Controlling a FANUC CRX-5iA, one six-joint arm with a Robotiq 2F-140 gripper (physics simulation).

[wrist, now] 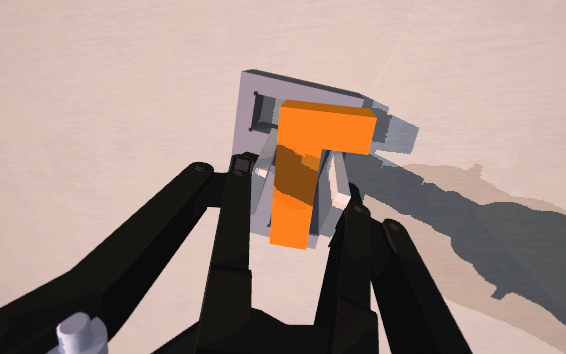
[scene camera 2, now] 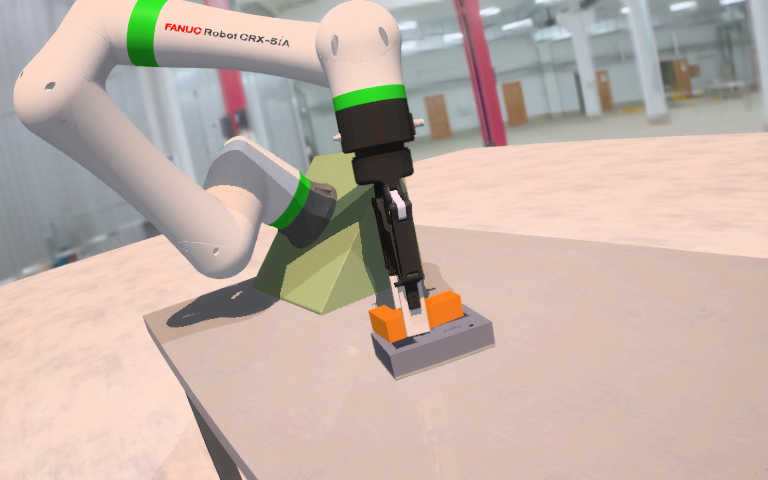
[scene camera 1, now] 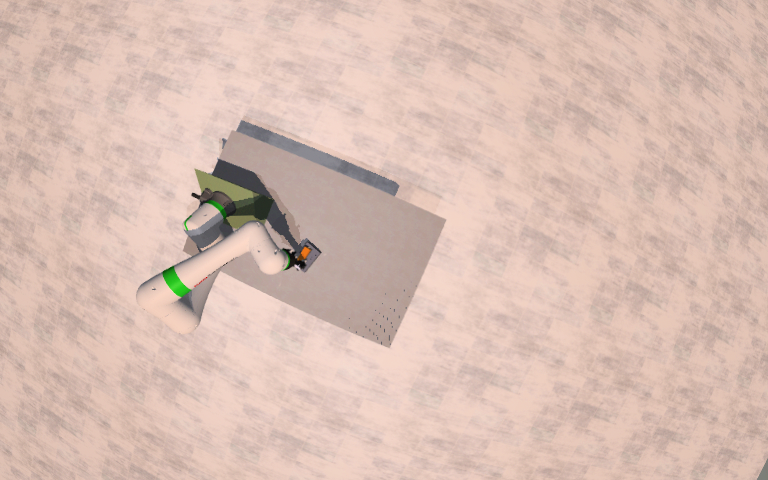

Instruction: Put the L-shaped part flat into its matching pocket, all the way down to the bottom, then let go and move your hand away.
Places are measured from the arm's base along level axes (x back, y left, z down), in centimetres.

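Pixels of known places: gripper, fingertip midpoint: (wrist: 300, 155) (scene camera 2: 413, 328) (scene camera 1: 302, 258); arm's base, origin of the base link: (scene camera 2: 314, 216) (scene camera 1: 224, 202).
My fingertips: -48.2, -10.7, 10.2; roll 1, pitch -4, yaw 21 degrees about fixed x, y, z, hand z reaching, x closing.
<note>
Ahead of a thing's pixels: the offset from my fingertips to its top centre, as dx, dy, dz. Level surfaces: height alone.
The orange L-shaped part @(+1.2, +1.5, -2.8) (scene camera 1: 305, 251) (scene camera 2: 446, 308) (wrist: 300, 130) lies roughly flat over the pocket of the grey block @(-1.6, +1.4, +0.1) (scene camera 1: 314, 257) (scene camera 2: 444, 349) (wrist: 243, 112), and its top stands well above the rim. In the wrist view it is offset to the right, and an open stretch of pocket shows at its upper left. How deep its underside sits is hidden. My gripper (scene camera 1: 300, 256) (scene camera 2: 412, 316) (wrist: 300, 155) is shut on the part, with one pale finger pad on each side of the long leg. The pads reach down close to the block's top.
The block stands on the brown table @(dz +3.8) (scene camera 1: 362, 243) (scene camera 2: 577, 350). The green angular arm stand (scene camera 1: 207, 182) (scene camera 2: 334, 283) is behind the gripper in scene camera 2. A long grey bar (scene camera 1: 322, 157) runs along the table's upper edge in scene camera 1.
</note>
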